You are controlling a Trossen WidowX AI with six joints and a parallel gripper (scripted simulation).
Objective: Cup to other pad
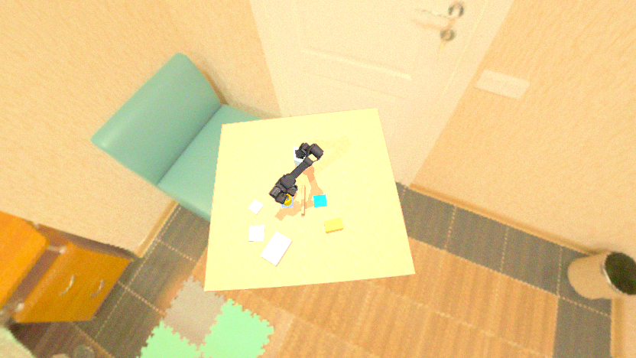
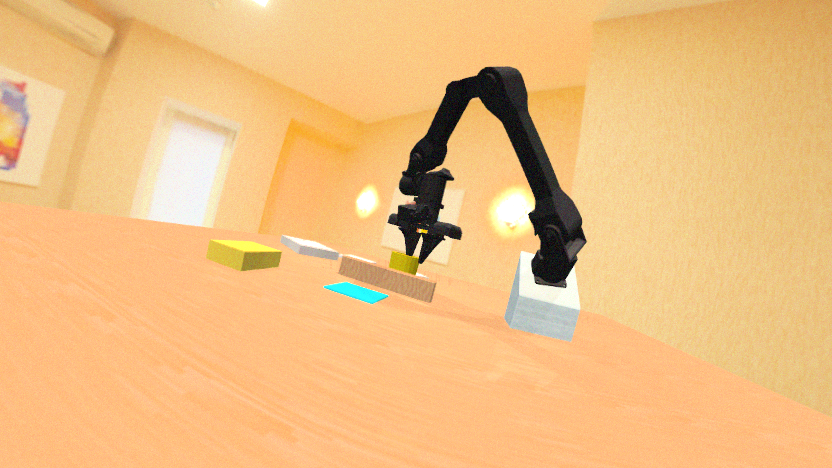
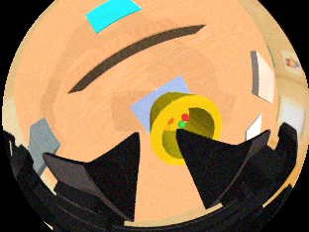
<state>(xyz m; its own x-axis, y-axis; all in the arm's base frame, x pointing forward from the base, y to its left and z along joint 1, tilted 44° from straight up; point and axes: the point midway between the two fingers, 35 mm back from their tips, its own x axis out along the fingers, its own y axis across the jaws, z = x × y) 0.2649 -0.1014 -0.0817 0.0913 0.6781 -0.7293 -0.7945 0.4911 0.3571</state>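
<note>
The yellow cup lies 2 cm ahead of my gripper tip, 2 cm to the right of it and 3 cm below it. Also, from my gripper tip: pale blue pad: 2 cm ahead, 2 cm to the right, 7 cm below; wooden bar: 4 cm ahead, 9 cm to the left, 5 cm below; red marble: 3 cm ahead, 3 cm to the right, 5 cm below.
</note>
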